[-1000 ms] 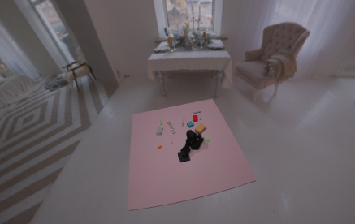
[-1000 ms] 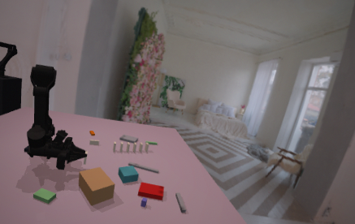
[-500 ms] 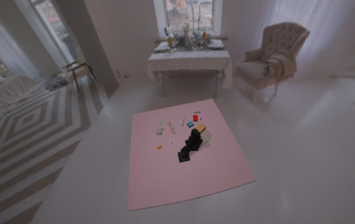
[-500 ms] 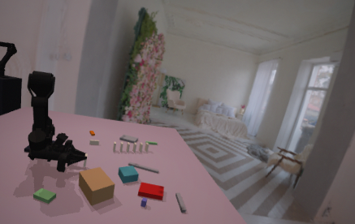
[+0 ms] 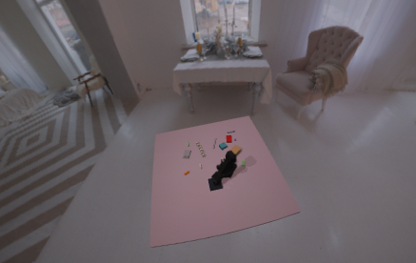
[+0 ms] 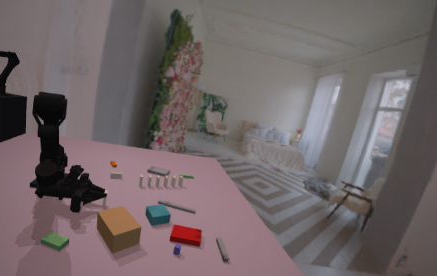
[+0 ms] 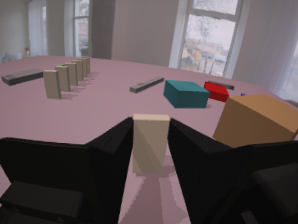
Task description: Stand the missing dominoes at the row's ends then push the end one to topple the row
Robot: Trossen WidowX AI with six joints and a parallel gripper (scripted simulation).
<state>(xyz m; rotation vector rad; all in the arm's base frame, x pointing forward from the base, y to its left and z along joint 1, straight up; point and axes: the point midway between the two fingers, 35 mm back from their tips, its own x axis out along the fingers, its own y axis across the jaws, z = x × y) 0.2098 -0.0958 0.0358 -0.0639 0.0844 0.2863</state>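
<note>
Now: gripper tip 190 mm short of the teal block, 30 mm to the left of it and 30 mm above it. Also, from my gripper tip: tan cube 150 mm to the right, 90 mm ahead, 20 mm below; then green tile 210 mm to the right, 60 mm behind, 40 mm below; then grey bar 260 mm ahead, 60 mm to the left, 40 mm below.
</note>
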